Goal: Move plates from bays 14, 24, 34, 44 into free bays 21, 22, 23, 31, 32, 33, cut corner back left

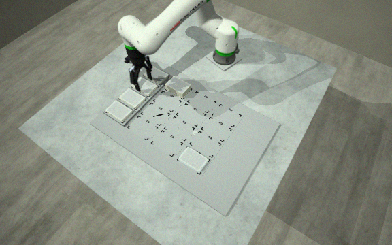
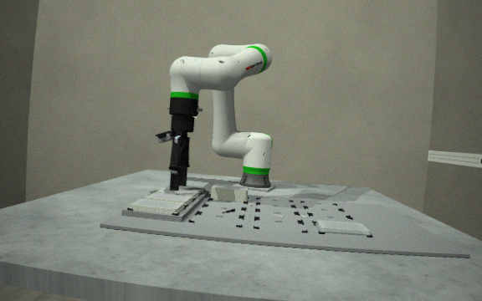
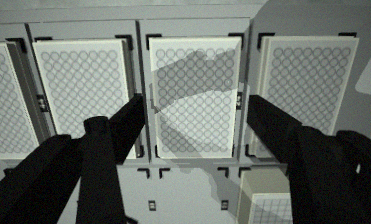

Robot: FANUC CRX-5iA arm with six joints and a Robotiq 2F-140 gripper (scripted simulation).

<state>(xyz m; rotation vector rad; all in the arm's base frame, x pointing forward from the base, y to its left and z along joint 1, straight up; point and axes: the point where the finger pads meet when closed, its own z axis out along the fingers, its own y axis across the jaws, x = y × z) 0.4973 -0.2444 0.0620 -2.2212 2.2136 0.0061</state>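
Now: the sealed deep-well block 110 mm behind my hand, 160 mm to the left of it and 40 mm below it. From my hand the other things lie so: plate (210 mm ahead, 490 mm to the left, 60 mm below); white tip (110 mm ahead, 330 mm to the left, 60 mm below); thin black stick (110 mm ahead, 180 mm to the left, 60 mm below).
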